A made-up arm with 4 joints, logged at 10 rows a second.
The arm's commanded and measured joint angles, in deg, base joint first. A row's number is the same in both.
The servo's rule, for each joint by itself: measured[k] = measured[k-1] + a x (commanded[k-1-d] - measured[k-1]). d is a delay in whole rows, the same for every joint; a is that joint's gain. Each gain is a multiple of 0.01, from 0.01 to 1. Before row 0 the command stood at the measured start. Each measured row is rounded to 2 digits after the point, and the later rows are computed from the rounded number. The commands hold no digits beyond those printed.
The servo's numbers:
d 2
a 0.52 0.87 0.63 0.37
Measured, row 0:
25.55 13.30 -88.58 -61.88
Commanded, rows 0 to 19:
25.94 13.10 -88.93 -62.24
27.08 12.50 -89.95 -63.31
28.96 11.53 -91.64 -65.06
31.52 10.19 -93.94 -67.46
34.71 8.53 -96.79 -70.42
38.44 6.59 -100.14 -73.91
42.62 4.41 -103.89 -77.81
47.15 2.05 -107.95 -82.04
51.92 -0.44 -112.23 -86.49
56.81 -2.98 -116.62 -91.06
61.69 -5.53 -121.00 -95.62
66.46 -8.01 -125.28 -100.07
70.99 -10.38 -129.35 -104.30
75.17 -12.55 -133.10 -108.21
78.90 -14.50 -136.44 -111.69
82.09 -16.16 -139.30 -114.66
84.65 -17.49 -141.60 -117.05
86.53 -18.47 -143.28 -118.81
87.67 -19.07 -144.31 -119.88
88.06 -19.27 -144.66 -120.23
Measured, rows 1 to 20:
25.55 13.30 -88.58 -61.88
25.55 13.30 -88.58 -61.88
25.75 13.13 -88.80 -62.01
26.44 12.58 -89.52 -62.49
27.75 11.67 -90.86 -63.44
29.71 10.38 -92.80 -64.93
32.31 8.77 -95.31 -66.96
35.50 6.87 -98.35 -69.53
39.20 4.73 -101.84 -72.59
43.33 2.40 -105.69 -76.09
47.80 -0.07 -109.81 -79.94
52.49 -2.60 -114.10 -84.05
57.27 -5.15 -118.45 -88.33
62.05 -7.64 -122.75 -92.67
66.70 -10.02 -126.91 -96.97
71.10 -12.22 -130.81 -101.13
75.16 -14.20 -134.36 -105.04
78.76 -15.91 -137.47 -108.60
81.82 -17.28 -140.07 -111.73
84.27 -18.32 -142.09 -114.35

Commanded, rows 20 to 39:
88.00 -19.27 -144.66 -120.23
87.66 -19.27 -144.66 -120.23
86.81 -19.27 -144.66 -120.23
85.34 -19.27 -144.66 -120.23
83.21 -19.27 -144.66 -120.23
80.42 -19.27 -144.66 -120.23
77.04 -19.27 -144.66 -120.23
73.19 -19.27 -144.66 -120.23
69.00 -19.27 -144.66 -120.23
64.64 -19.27 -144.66 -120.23
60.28 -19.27 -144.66 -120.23
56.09 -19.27 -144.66 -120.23
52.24 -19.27 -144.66 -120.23
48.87 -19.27 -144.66 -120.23
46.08 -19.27 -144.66 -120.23
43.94 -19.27 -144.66 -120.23
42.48 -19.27 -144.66 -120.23
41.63 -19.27 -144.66 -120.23
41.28 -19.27 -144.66 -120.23
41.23 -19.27 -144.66 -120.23
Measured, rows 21 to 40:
86.04 -18.97 -143.49 -116.40
87.09 -19.23 -144.23 -117.82
87.56 -19.26 -144.50 -118.71
87.61 -19.27 -144.60 -119.27
87.19 -19.27 -144.64 -119.63
86.23 -19.27 -144.65 -119.85
84.66 -19.27 -144.66 -119.99
82.46 -19.27 -144.66 -120.08
79.64 -19.27 -144.66 -120.14
76.29 -19.27 -144.66 -120.17
72.50 -19.27 -144.66 -120.19
68.41 -19.27 -144.66 -120.20
64.18 -19.27 -144.66 -120.21
59.97 -19.27 -144.66 -120.22
55.95 -19.27 -144.66 -120.22
52.27 -19.27 -144.66 -120.22
49.05 -19.27 -144.66 -120.22
46.39 -19.27 -144.66 -120.22
44.36 -19.27 -144.66 -120.22
42.94 -19.27 -144.66 -120.22

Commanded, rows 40 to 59:
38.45 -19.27 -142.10 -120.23
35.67 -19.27 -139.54 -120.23
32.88 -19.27 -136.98 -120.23
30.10 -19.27 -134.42 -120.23
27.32 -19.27 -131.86 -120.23
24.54 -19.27 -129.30 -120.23
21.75 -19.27 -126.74 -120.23
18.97 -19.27 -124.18 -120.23
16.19 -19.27 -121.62 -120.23
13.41 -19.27 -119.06 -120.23
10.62 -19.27 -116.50 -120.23
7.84 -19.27 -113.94 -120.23
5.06 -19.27 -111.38 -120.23
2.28 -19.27 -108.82 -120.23
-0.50 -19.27 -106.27 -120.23
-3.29 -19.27 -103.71 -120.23
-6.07 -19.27 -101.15 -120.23
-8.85 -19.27 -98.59 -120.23
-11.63 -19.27 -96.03 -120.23
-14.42 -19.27 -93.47 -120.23
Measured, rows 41 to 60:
42.08 -19.27 -144.66 -120.22
41.64 -19.27 -144.66 -120.22
39.98 -19.27 -143.05 -120.22
37.74 -19.27 -140.84 -120.22
35.21 -19.27 -138.41 -120.22
32.55 -19.27 -135.90 -120.22
29.83 -19.27 -133.35 -120.22
27.08 -19.27 -130.80 -120.22
24.31 -19.27 -128.24 -120.22
21.53 -19.27 -125.68 -120.22
18.75 -19.27 -123.12 -120.22
15.97 -19.27 -120.56 -120.22
13.19 -19.27 -118.00 -120.22
10.41 -19.27 -115.44 -120.22
7.63 -19.27 -112.88 -120.22
4.85 -19.27 -110.32 -120.22
2.07 -19.27 -107.77 -120.22
-0.72 -19.27 -105.21 -120.22
-3.50 -19.27 -102.65 -120.22
-6.28 -19.27 -100.09 -120.22

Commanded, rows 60 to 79:
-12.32 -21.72 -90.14 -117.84
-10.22 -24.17 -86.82 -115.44
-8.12 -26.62 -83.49 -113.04
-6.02 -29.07 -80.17 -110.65
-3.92 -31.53 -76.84 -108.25
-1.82 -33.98 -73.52 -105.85
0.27 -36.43 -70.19 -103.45
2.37 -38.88 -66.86 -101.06
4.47 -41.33 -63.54 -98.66
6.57 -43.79 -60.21 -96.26
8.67 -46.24 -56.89 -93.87
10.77 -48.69 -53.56 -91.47
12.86 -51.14 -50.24 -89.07
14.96 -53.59 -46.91 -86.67
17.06 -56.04 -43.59 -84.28
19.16 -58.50 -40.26 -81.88
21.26 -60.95 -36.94 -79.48
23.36 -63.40 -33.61 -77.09
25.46 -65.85 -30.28 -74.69
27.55 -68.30 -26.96 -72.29
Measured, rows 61 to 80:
-9.06 -19.27 -97.53 -120.22
-11.85 -19.27 -94.97 -120.22
-12.09 -21.40 -91.93 -119.34
-11.12 -23.81 -88.71 -117.90
-9.56 -26.25 -85.42 -116.10
-7.72 -28.70 -82.11 -114.08
-5.74 -31.16 -78.79 -111.92
-3.70 -33.61 -75.47 -109.67
-1.64 -36.06 -72.14 -107.37
0.45 -38.51 -68.81 -105.04
2.54 -40.96 -65.49 -102.68
4.64 -43.42 -62.16 -100.30
6.74 -45.87 -58.84 -97.92
8.84 -48.32 -55.51 -95.53
10.93 -50.77 -52.19 -93.14
13.03 -53.22 -48.86 -90.75
15.13 -55.67 -45.54 -88.36
17.23 -58.13 -42.21 -85.96
19.33 -60.58 -38.89 -83.56
21.43 -63.03 -35.56 -81.17

